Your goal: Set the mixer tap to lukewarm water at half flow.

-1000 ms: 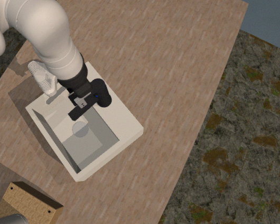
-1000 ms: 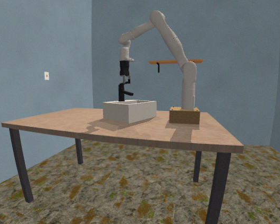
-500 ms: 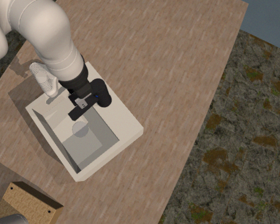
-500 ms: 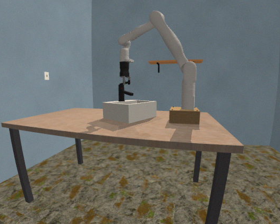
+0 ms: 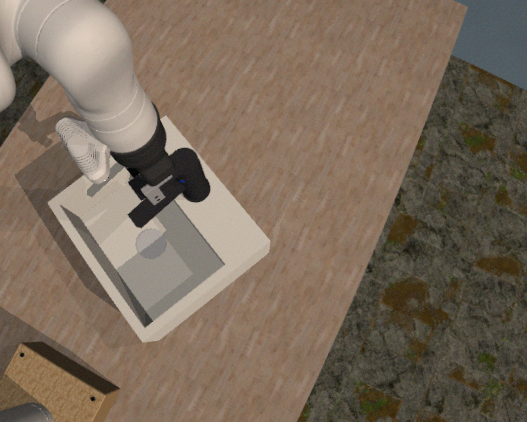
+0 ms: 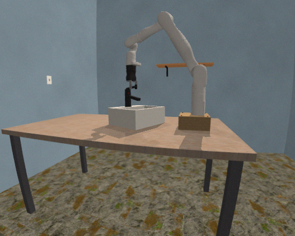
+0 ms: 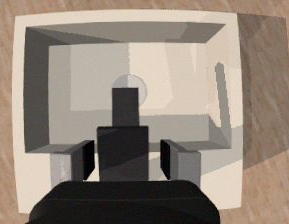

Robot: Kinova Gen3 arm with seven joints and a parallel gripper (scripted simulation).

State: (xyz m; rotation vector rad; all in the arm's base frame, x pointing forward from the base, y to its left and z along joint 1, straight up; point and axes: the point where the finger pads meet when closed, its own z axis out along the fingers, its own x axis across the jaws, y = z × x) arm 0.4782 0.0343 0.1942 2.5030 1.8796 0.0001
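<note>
My gripper is now 2 cm short of the lever, 1 cm to the left of it and 1 cm above it. Round my hand: white sink basin: 24 cm below, 5 cm behind, 1 cm to the left; then black mixer tap: 5 cm below, 4 cm ahead, 1 cm to the right.
</note>
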